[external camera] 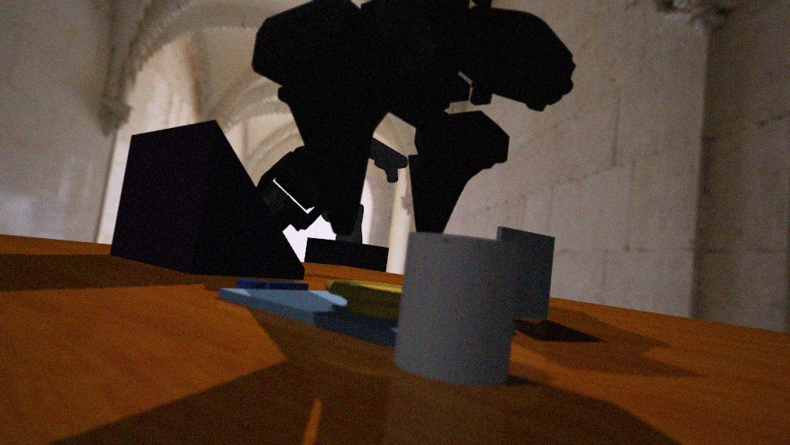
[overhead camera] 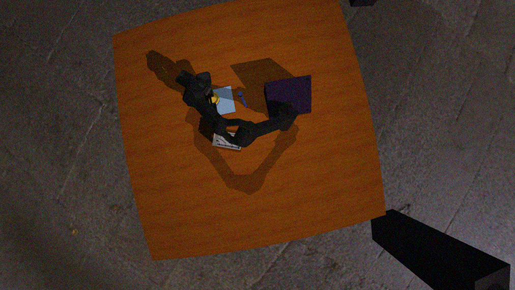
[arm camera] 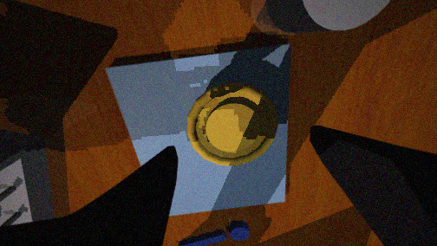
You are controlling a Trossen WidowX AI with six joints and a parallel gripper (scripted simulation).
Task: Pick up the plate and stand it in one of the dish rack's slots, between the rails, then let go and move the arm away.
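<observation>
Now: gripper tip 30 mm above the yellow plate. Round my gripper tip: light blue mat 30 mm behind, 20 mm to the left, 40 mm below; dish rack 50 mm behind, 210 mm to the left, 20 mm below; blue spoon 140 mm behind, 30 mm to the left, 40 mm below.
</observation>
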